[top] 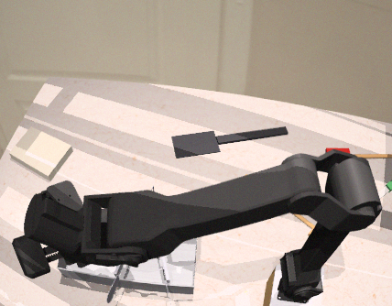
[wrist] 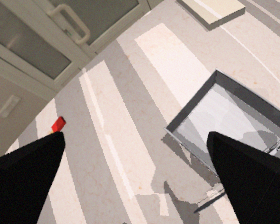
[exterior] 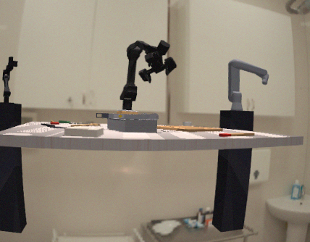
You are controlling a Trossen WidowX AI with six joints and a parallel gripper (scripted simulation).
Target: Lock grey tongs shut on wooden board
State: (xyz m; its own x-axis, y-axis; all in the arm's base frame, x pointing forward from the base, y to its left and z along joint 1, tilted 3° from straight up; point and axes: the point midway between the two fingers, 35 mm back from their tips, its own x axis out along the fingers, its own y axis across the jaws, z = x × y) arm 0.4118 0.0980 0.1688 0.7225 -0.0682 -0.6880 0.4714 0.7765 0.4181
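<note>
The grey roasting tin lies 7 cm behind my gripper tip, 12 cm to the right of it and 22 cm below it. Also, from my gripper tip: cream block (30 cm ahead, 33 cm to the right, 24 cm below); then black spatula (19 cm behind, 54 cm to the right, 25 cm below); then wooden board (26 cm behind, 23 cm to the left, 24 cm below).
</note>
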